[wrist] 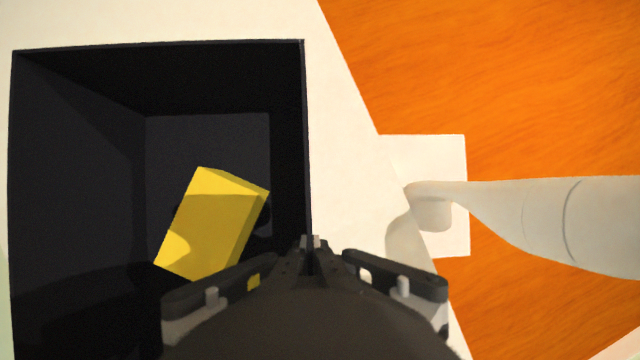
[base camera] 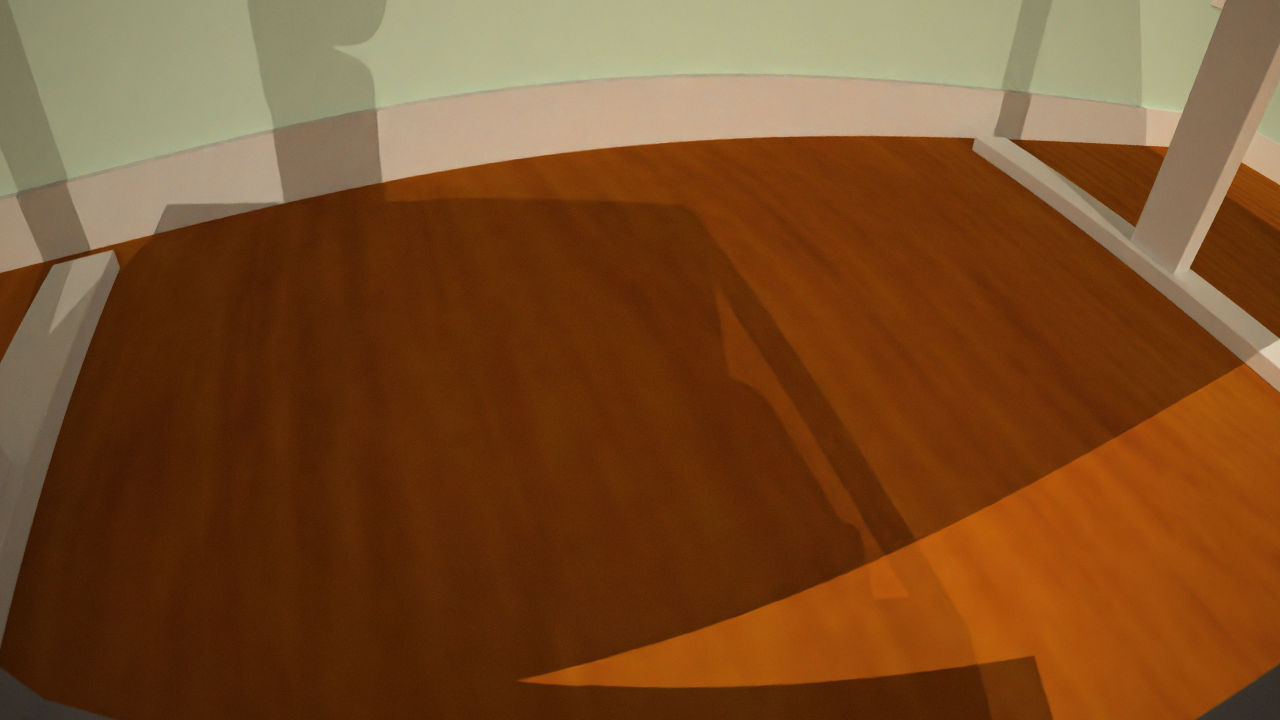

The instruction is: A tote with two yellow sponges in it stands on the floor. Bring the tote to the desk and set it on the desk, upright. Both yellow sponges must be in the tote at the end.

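Frame: origin at the arm's base, x left, y back, z up, level; centimetres.
Seen in the pictures: gripper, fingertip midpoint: (wrist: 310,244).
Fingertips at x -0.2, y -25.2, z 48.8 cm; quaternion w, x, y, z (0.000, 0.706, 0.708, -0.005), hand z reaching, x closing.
Note:
Pixels of each thing's middle, then the offset from my fingertips to it. "*": a spot on its surface instead. Level surfaces: height alone.
- black tote, body centre: (wrist: 203,243) dx -0.5, dy -9.8, dz +0.2 cm
- white desk top, its level: dz -16.5 cm
- yellow sponge, body centre: (wrist: 218,223) dx -1.9, dy -9.8, dz -2.2 cm
- upright leg, surface spot: (base camera: 1203,134) * dx -66.8, dy -48.2, dz -68.3 cm
- wall's baseboard, surface spot: (base camera: 671,111) * dx -4.5, dy -66.7, dz -84.1 cm
The black tote (wrist: 70,165) is upright in the wrist view, with the white desk top (wrist: 345,150) below and around it. Whether its bottom touches the desk cannot be told. A yellow sponge (wrist: 212,225) lies tilted inside on the tote's floor. A small yellow patch shows through the gripper's left linkage; a second sponge cannot be made out. My gripper (wrist: 310,244) is shut on the tote's right wall at its rim. The tote, the sponges and the gripper do not show in the base camera view.
The desk's left foot (base camera: 58,376) and right foot (base camera: 1074,201) stand on the wooden floor, with an upright leg (base camera: 1203,134) on the right one. The wall's baseboard (base camera: 671,111) runs behind. My white base (wrist: 425,150) and arm (wrist: 530,215) are beside the desk edge.

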